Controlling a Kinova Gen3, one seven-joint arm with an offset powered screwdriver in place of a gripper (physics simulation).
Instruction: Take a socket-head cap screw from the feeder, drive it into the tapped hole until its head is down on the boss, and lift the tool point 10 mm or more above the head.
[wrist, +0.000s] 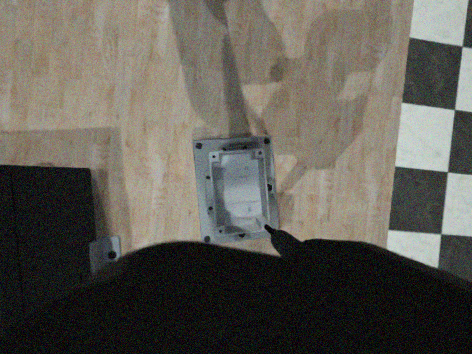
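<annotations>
Screw feeder (54, 210), 0.32 m from the lens.
</annotations>
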